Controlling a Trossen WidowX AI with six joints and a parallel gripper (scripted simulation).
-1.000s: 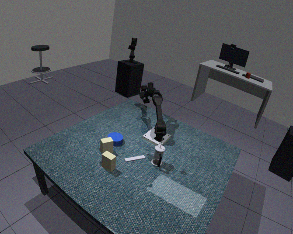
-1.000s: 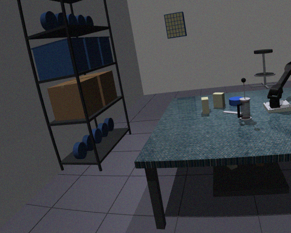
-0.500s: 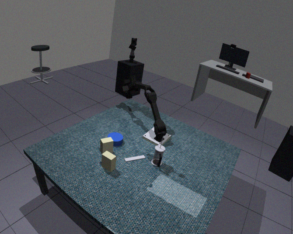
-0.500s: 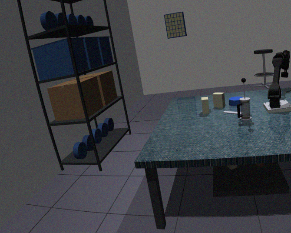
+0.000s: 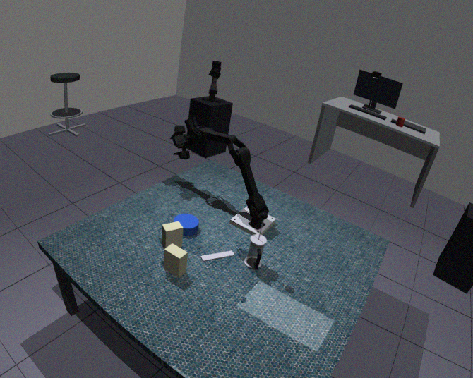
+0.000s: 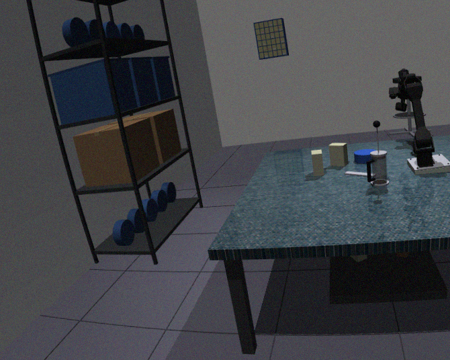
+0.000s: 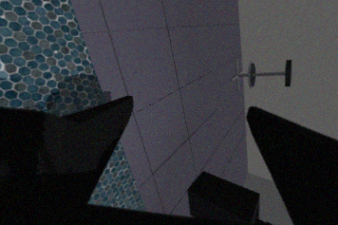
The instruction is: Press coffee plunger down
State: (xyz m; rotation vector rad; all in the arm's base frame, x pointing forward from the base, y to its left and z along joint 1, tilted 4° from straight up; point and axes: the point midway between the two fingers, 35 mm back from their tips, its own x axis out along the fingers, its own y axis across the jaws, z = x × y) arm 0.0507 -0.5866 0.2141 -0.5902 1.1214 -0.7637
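The coffee press lies 15 cm ahead of my gripper tip, 77 cm to the left of it and 11 cm below it.
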